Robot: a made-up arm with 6 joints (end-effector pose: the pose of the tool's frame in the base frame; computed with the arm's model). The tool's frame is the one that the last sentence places. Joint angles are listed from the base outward.
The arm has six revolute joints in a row. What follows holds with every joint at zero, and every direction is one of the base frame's. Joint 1 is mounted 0.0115 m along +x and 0.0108 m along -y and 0.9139 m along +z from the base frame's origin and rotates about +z. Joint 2 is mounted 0.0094 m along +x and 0.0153 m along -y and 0.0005 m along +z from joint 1 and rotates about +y. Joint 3 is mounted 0.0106 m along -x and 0.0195 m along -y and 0.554 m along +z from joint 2 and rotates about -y. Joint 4 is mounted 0.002 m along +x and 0.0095 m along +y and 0.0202 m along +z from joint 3 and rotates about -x. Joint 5 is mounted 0.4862 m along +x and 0.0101 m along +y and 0.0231 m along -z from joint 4 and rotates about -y. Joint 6 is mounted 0.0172 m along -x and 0.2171 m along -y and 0.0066 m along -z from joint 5 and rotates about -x. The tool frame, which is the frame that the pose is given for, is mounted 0.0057 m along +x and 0.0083 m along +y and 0.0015 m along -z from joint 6; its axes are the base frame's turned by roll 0.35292, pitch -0.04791 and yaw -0.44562 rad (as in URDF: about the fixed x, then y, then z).
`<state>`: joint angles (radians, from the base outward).
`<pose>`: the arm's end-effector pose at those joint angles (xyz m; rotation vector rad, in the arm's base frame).
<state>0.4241 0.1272 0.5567 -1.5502 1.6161 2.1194</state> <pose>0.5617 0.2423 1.4986 0.1076 -0.2748 -1.6117</pose>
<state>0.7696 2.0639 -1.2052 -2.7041 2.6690 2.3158</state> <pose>-0.1040 0.1222 0.7792 1.5915 0.4087 0.2085</pose>
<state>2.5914 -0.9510 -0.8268 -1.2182 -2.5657 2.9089</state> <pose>0.0024 0.0997 1.1045 -0.7479 0.3878 -1.2453</pose>
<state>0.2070 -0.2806 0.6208 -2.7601 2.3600 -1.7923</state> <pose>0.1450 0.2004 1.8154 -1.1154 1.0333 0.2769</pose>
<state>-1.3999 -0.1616 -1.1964 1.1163 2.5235 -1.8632</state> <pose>-0.0750 -0.3602 1.1313 1.5093 -0.3848 0.5840</pose>
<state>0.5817 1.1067 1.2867 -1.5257 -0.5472 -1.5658</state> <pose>0.8615 0.5255 1.0749 -2.1286 -2.1223 0.1721</pose>
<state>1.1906 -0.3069 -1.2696 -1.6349 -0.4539 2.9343</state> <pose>-0.0208 -0.0575 0.9392 -0.8085 -0.1344 1.6160</pose>
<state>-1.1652 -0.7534 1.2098 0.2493 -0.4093 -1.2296</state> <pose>-0.4367 0.4595 1.7326 0.5231 -1.7852 -0.2161</pose>
